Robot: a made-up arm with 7 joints.
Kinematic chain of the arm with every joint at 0, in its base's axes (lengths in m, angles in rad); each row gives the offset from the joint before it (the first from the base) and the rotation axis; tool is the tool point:
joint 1: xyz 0 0 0.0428 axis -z
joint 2: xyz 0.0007 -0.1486 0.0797 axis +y
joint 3: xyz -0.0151 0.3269 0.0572 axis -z
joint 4: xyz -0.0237 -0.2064 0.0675 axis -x
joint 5: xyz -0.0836 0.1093 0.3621 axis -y
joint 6: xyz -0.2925 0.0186 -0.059 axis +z
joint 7: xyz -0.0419 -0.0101 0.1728 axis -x
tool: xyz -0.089 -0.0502 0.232
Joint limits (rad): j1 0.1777..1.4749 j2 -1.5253..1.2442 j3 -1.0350..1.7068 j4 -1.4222..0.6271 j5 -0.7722..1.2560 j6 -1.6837..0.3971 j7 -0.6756..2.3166
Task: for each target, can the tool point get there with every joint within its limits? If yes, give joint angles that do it. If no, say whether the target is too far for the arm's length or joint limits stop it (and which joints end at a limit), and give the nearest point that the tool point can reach.
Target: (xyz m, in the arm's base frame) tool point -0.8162 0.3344 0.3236
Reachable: yes | joints 1.1098 -1.2092 -0.7436 -1.0594 -0.1388 0.1466 1.6592
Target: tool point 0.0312 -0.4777 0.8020
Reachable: yes | joints 0.8656 0.5744 -0.4062 -0.8865 -0.5977 -0.8559 1.7762
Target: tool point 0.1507 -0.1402 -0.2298
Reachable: no: joint limits stop it (at a limit: joint 1, joint 2, joint 4, joint 5, joint 6) | nearest point 0.1462 -0.0870 -0.2226 | short by 0.054 m
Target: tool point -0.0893 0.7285 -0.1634
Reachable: yes | joints 1.2930 -1.2085 0.6088 -1.2116 0.9121 -0.7986 1.5393
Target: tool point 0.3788 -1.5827 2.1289
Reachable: no: too far | nearest point 0.2664 -0.6575 1.0994 | short by 1.389 m
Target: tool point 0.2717 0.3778 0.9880
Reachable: yes | joints 1.1078 0.3783 -0.2630 0.4229 -0.3546 0.1470 1.0179
